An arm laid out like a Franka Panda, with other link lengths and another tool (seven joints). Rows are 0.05 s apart.
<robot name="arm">
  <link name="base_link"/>
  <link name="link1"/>
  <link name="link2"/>
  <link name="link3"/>
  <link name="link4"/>
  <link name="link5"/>
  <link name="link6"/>
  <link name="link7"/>
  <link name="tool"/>
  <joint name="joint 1" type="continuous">
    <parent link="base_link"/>
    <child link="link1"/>
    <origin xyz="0 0 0.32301"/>
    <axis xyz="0 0 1"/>
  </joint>
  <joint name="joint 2" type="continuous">
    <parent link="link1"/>
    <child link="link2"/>
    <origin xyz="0 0 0" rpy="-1.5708 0 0"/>
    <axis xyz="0 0 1"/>
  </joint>
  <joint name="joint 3" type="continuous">
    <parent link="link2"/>
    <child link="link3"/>
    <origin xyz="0 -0.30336 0" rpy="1.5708 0 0"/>
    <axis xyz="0 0 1"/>
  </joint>
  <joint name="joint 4" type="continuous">
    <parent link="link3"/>
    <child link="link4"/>
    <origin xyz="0.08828 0 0" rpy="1.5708 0 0"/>
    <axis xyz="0 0 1"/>
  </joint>
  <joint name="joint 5" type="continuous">
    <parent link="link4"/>
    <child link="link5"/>
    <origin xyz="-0.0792 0.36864 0" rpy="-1.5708 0 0"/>
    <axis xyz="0 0 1"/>
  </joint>
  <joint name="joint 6" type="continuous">
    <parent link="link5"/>
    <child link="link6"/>
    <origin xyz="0 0 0" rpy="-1.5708 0 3.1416"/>
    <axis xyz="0 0 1"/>
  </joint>
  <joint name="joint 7" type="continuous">
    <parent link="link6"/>
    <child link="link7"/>
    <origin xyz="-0.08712 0 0" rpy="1.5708 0 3.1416"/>
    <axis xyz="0 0 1"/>
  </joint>
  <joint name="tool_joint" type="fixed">
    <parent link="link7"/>
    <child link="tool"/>
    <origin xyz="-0.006 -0.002 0.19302" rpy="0 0.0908 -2.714"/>
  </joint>
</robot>
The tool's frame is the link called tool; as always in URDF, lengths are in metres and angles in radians. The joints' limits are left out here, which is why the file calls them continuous.
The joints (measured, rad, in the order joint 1, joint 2, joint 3, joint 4, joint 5, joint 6, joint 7), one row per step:
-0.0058, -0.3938, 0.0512, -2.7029, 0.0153, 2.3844, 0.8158
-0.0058, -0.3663, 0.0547, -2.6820, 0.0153, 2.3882, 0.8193
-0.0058, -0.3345, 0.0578, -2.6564, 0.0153, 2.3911, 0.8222
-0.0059, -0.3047, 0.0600, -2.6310, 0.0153, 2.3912, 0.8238
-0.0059, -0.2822, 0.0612, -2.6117, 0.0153, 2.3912, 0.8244
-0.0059, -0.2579, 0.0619, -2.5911, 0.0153, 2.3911, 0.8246
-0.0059, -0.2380, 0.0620, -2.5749, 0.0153, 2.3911, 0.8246
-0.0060, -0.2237, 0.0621, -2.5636, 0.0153, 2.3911, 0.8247
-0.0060, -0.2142, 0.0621, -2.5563, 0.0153, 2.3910, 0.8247
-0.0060, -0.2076, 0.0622, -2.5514, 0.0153, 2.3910, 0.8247
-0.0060, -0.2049, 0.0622, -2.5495, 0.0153, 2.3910, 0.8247
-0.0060, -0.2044, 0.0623, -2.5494, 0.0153, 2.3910, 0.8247
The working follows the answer.
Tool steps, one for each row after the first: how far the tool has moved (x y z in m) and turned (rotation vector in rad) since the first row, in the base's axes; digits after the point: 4 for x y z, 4 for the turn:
0.0068, 0.0018, -0.0016, 0.0002, 0.0028, 0.0002
0.0149, 0.0036, -0.0033, 0.0008, 0.0061, 0.0007
0.0226, 0.0050, -0.0048, 0.0016, 0.0105, 0.0016
0.0284, 0.0060, -0.0060, 0.0025, 0.0137, 0.0025
0.0346, 0.0069, -0.0077, 0.0035, 0.0175, 0.0033
0.0395, 0.0073, -0.0094, 0.0045, 0.0213, 0.0037
0.0428, 0.0077, -0.0109, 0.0052, 0.0243, 0.0037
0.0449, 0.0079, -0.0120, 0.0057, 0.0266, 0.0038
0.0463, 0.0080, -0.0128, 0.0059, 0.0283, 0.0040
0.0469, 0.0081, -0.0132, 0.0061, 0.0291, 0.0040
0.0469, 0.0081, -0.0134, 0.0061, 0.0295, 0.0041

Tool pose at each row, in the base's axes (x y z in m, rotation vector in rad; rounded; the steps above come from the unrounded poses):
0.3893, 0.0218, 0.2611, -1.7781, -2.5747, -0.1402
0.3961, 0.0235, 0.2595, -1.7767, -2.5729, -0.1378
0.4042, 0.0253, 0.2579, -1.7745, -2.5707, -0.1356
0.4119, 0.0268, 0.2564, -1.7714, -2.5681, -0.1326
0.4177, 0.0278, 0.2551, -1.7687, -2.5662, -0.1307
0.4239, 0.0286, 0.2535, -1.7657, -2.5637, -0.1285
0.4288, 0.0291, 0.2517, -1.7635, -2.5610, -0.1263
0.4321, 0.0294, 0.2503, -1.7620, -2.5586, -0.1244
0.4342, 0.0296, 0.2492, -1.7608, -2.5568, -0.1229
0.4356, 0.0298, 0.2483, -1.7598, -2.5557, -0.1217
0.4362, 0.0299, 0.2479, -1.7595, -2.5551, -0.1211
0.4362, 0.0299, 0.2478, -1.7592, -2.5549, -0.1207

